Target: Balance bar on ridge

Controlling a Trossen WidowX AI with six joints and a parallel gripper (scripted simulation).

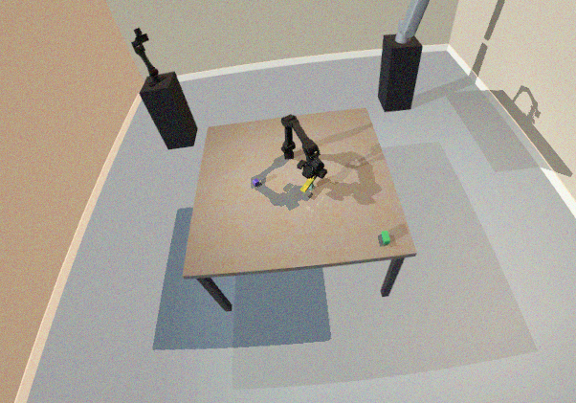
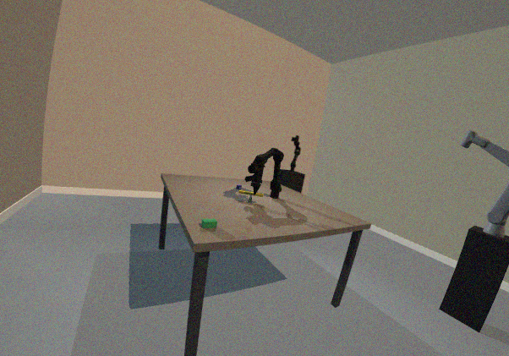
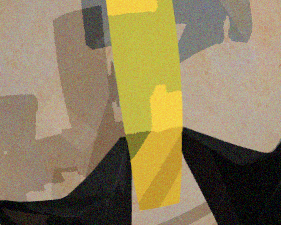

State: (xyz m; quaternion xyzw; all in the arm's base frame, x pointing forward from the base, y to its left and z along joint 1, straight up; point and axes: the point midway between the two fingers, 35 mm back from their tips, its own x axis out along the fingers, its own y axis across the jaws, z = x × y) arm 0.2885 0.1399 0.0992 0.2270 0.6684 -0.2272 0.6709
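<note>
My gripper tip is now 2 cm short of the yellow bar and 2 cm to the left of it. From my gripper tip the other things lie so: green block 45 cm ahead, 36 cm to the left, 5 cm below; then purple cube 6 cm behind, 37 cm to the right, 5 cm below.
</note>
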